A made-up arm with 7 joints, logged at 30 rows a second.
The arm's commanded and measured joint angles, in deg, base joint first. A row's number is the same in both.
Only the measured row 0 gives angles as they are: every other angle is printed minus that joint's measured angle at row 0.
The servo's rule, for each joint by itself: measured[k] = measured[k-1] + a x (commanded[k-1-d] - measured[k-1]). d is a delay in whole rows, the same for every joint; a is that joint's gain. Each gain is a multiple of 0.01, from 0.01 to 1. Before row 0 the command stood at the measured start. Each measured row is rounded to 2 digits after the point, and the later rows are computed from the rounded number. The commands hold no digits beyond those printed.
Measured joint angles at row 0: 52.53 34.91 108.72 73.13 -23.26 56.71 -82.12
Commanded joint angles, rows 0 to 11: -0.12 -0.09 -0.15 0.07 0.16 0.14 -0.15; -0.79 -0.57 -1.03 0.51 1.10 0.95 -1.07; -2.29 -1.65 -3.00 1.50 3.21 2.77 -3.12; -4.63 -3.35 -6.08 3.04 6.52 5.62 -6.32; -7.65 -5.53 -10.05 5.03 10.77 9.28 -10.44; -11.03 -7.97 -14.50 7.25 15.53 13.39 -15.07; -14.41 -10.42 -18.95 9.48 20.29 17.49 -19.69; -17.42 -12.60 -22.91 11.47 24.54 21.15 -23.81; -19.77 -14.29 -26.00 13.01 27.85 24.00 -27.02; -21.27 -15.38 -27.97 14.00 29.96 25.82 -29.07; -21.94 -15.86 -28.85 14.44 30.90 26.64 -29.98; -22.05 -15.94 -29.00 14.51 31.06 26.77 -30.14
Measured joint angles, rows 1 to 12: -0.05 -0.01 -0.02 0.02 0.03 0.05 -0.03; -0.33 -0.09 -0.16 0.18 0.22 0.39 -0.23; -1.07 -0.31 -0.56 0.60 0.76 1.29 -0.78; -2.42 -0.74 -1.33 1.38 1.80 2.94 -1.83; -4.41 -1.41 -2.55 2.55 3.41 5.35 -3.47; -6.93 -2.33 -4.22 4.05 5.59 8.41 -5.67; -9.77 -3.46 -6.28 5.79 8.24 11.86 -8.33; -12.68 -4.74 -8.61 7.61 11.17 15.39 -11.27; -15.37 -6.08 -11.04 9.34 14.17 18.66 -14.26; -17.61 -7.38 -13.41 10.83 17.01 21.38 -17.07; -19.26 -8.57 -15.57 11.99 19.51 23.38 -19.52; -20.32 -9.60 -17.45 12.80 21.59 24.67 -21.54
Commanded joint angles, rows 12 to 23: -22.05 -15.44 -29.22 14.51 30.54 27.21 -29.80; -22.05 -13.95 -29.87 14.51 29.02 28.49 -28.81; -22.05 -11.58 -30.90 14.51 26.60 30.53 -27.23; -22.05 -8.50 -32.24 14.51 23.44 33.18 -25.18; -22.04 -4.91 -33.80 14.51 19.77 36.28 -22.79; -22.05 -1.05 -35.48 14.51 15.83 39.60 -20.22; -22.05 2.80 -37.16 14.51 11.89 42.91 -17.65; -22.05 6.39 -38.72 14.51 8.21 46.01 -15.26; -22.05 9.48 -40.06 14.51 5.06 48.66 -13.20; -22.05 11.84 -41.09 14.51 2.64 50.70 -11.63; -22.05 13.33 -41.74 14.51 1.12 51.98 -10.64; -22.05 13.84 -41.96 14.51 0.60 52.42 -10.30
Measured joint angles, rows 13 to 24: -20.98 -10.42 -19.10 13.35 23.20 25.64 -23.11; -21.39 -10.91 -20.61 13.72 24.25 26.72 -24.19; -21.64 -11.00 -22.05 13.97 24.67 28.17 -24.77; -21.80 -10.65 -23.48 14.14 24.45 30.07 -24.85; -21.89 -9.85 -24.92 14.26 23.61 32.43 -24.46; -21.95 -8.62 -26.40 14.34 22.21 35.15 -23.65; -21.99 -7.02 -27.91 14.39 20.35 38.10 -22.51; -22.01 -5.14 -29.42 14.43 18.16 41.11 -21.13; -22.03 -3.09 -30.91 14.46 15.80 43.98 -19.62; -22.04 -1.00 -32.34 14.48 13.43 46.53 -18.10; -22.04 1.01 -33.66 14.49 11.21 48.60 -16.68; -22.04 2.81 -34.82 14.50 9.30 50.05 -15.47
